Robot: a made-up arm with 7 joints. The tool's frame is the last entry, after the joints. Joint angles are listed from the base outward.
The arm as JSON. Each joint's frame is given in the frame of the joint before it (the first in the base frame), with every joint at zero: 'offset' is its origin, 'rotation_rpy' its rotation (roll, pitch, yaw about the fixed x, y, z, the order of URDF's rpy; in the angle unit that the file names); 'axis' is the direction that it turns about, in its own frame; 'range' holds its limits. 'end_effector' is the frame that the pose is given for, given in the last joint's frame.
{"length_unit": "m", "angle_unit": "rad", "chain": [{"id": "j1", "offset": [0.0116, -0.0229, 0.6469], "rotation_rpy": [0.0, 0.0, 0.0], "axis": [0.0, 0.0, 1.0], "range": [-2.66, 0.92]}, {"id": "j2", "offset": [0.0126, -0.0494, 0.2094], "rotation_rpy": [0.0, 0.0, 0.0], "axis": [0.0, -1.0, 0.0], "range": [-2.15, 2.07]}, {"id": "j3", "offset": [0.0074, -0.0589, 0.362], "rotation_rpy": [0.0, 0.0, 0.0], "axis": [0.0, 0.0, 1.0], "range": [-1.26, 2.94]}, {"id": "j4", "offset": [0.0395, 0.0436, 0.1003], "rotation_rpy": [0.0, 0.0, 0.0], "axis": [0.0, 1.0, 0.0], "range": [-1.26, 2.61]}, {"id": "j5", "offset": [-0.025, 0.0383, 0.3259], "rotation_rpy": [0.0, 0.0, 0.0], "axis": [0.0, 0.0, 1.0], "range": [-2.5, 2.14]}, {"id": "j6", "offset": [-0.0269, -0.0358, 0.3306], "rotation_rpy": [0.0, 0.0, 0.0], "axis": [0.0, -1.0, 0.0], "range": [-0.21, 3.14]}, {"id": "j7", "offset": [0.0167, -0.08, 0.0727], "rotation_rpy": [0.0, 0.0, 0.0], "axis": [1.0, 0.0, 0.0], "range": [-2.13, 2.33]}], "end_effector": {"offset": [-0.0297, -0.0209, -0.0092], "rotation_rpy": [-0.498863, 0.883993, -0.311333]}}
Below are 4 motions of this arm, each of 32 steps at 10 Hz.
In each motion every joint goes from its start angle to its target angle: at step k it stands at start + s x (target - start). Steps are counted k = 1, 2, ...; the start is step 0. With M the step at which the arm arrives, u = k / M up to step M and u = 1 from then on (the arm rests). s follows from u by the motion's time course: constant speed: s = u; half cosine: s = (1 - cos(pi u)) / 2; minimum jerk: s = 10 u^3 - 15 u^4 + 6 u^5.
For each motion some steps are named. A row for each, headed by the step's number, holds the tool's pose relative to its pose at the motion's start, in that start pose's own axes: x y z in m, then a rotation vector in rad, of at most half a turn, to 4 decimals.
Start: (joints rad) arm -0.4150 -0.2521 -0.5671 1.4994 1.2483 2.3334 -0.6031
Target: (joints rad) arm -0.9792 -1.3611 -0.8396 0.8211 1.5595 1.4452 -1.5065
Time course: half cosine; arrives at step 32
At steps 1, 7, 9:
1: 0.0013 -0.0005 0.0004 -0.0022 0.0011 -0.0027
7: 0.0638 -0.0293 0.0160 -0.1036 0.0558 -0.1223
9: 0.1028 -0.0504 0.0240 -0.1692 0.0921 -0.1938

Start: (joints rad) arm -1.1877 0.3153 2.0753 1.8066 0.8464 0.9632 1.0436
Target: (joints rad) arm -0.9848 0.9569 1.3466 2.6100 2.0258 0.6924 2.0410
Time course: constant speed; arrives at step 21
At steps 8, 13, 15, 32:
8: -0.0624 -0.2753 0.0456 0.6336 -0.2028 0.6197
13: -0.1183 -0.4151 0.0045 0.8540 -0.3674 1.1128
15: -0.1383 -0.4629 -0.0213 0.8950 -0.4187 1.3299
32: -0.1796 -0.5834 -0.1114 0.8464 -0.4445 2.0181

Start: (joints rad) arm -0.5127 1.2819 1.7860 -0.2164 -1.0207 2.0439 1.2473
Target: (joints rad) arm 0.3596 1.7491 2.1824 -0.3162 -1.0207 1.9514 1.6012
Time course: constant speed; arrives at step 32
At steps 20, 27, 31, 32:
20: -0.4738 0.2406 0.3487 0.0747 -0.6205 0.5054
27: -0.6759 0.3316 0.3879 0.0379 -0.7926 0.7080
31: -0.7922 0.3846 0.3892 0.0019 -0.8772 0.8266
32: -0.8210 0.3979 0.3872 -0.0088 -0.8966 0.8564

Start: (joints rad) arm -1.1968 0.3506 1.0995 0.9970 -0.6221 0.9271 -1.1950
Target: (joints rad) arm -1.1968 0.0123 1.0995 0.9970 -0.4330 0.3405 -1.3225
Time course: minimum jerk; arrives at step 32
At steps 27, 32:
27: 0.2891 0.2206 0.1627 -0.5088 -0.3240 0.6017
32: 0.2958 0.2294 0.1681 -0.5244 -0.3382 0.6179

